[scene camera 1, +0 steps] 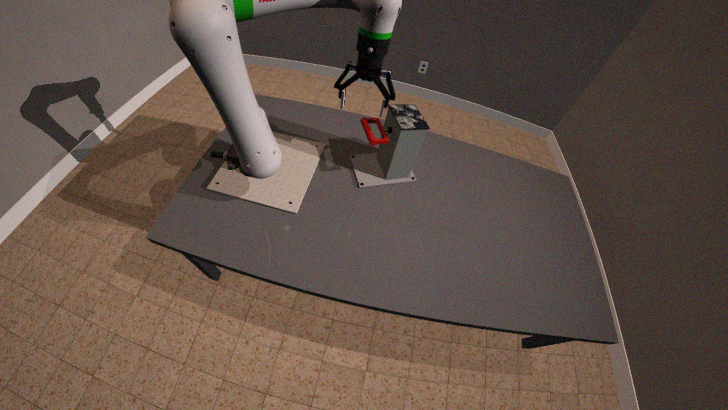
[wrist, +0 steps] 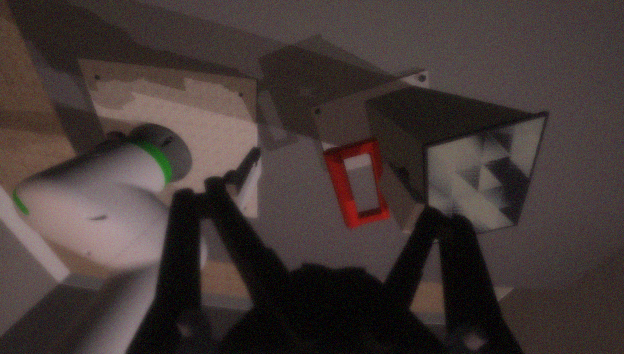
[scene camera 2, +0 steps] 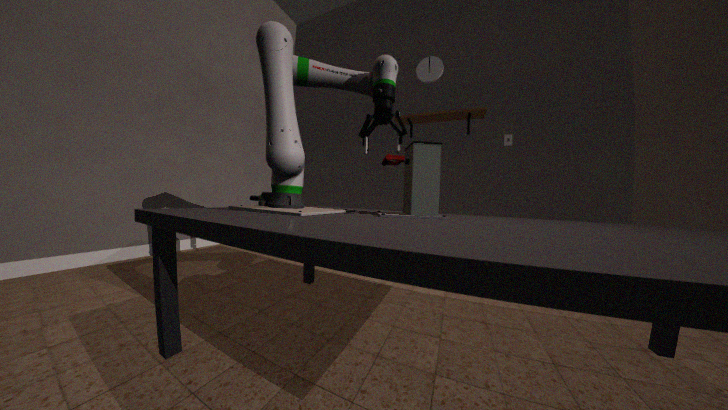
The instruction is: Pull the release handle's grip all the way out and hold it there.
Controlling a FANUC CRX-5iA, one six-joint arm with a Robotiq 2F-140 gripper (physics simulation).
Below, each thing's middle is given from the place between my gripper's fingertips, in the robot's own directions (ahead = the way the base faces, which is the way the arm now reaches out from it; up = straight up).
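Scene:
My gripper is now 24 cm above the bolted base plate [scene camera 1: 367, 170], and I have it 2 cm to the left of the plate and 12 cm short of it.

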